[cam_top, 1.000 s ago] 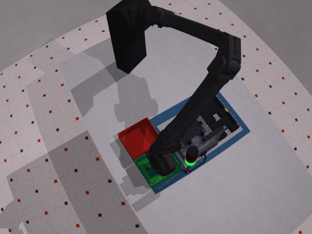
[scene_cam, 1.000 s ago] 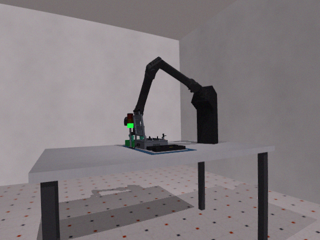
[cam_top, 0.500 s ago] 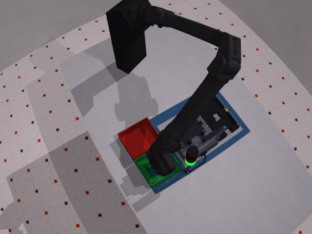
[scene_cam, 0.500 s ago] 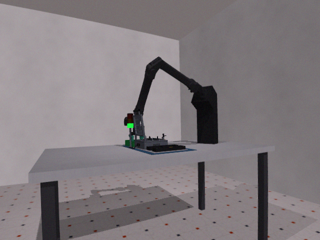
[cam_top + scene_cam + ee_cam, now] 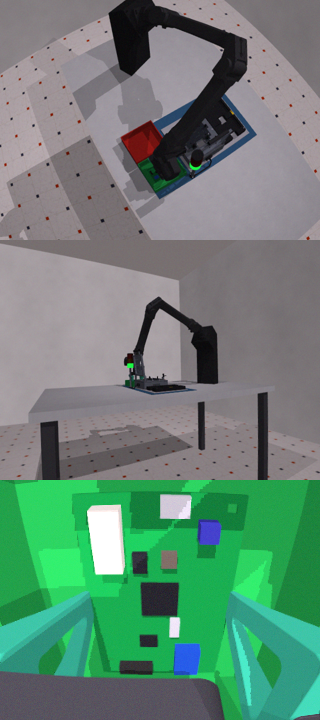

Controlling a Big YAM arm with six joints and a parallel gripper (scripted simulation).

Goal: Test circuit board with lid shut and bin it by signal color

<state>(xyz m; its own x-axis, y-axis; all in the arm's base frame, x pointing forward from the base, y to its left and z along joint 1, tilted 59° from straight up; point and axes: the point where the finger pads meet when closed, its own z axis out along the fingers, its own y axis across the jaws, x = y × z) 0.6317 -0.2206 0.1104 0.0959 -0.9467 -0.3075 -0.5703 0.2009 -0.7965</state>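
The green circuit board is right at my hand. The rest, counted from my hand: green bin (1 cm below); red bin (15 cm behind, 2 cm to the right, 1 cm below); tester plate (7 cm behind, 20 cm to the left, 5 cm above).
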